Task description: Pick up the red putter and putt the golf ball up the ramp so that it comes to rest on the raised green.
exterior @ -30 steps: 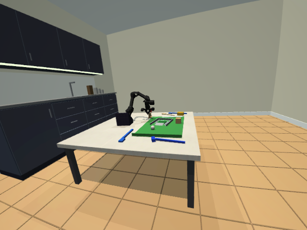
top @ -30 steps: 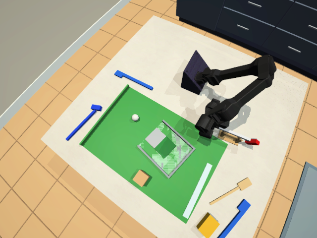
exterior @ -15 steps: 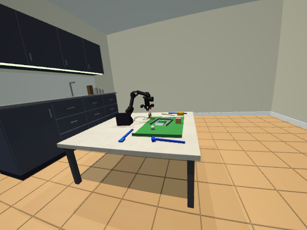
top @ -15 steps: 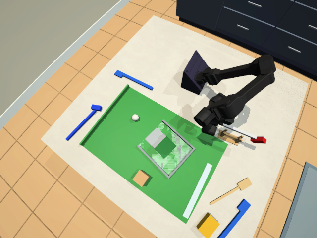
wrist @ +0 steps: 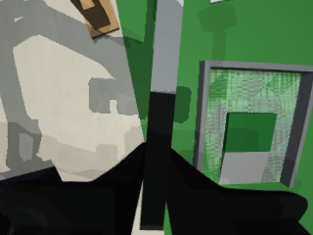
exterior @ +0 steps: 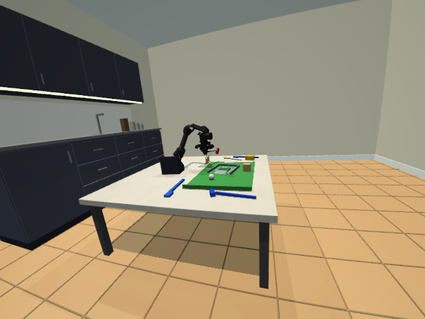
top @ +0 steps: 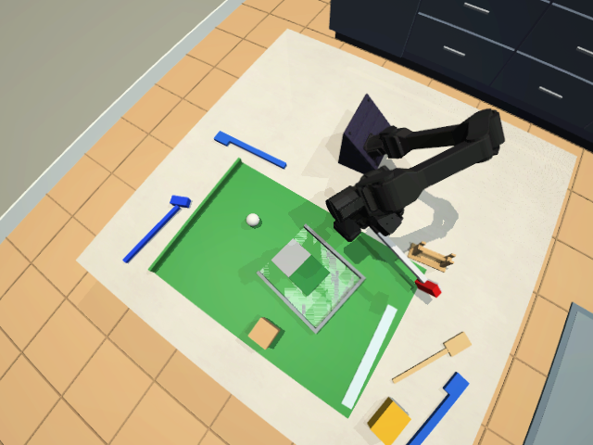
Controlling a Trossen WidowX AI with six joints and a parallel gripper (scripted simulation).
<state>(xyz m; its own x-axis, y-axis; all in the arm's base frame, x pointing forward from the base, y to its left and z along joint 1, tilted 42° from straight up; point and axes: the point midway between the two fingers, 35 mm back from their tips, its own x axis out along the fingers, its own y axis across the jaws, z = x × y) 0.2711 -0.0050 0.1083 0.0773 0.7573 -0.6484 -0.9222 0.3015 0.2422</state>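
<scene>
Right now the red putter is 11 cm to the left of my gripper tip, 4 cm ahead of it and 1 cm above it. Round my gripper tip: white golf ball (33 cm to the right, 11 cm below, 10 cm ahead); white strip (31 cm ahead, 17 cm to the left, 13 cm below); green mat (20 cm ahead, 16 cm to the right, 13 cm below).
</scene>
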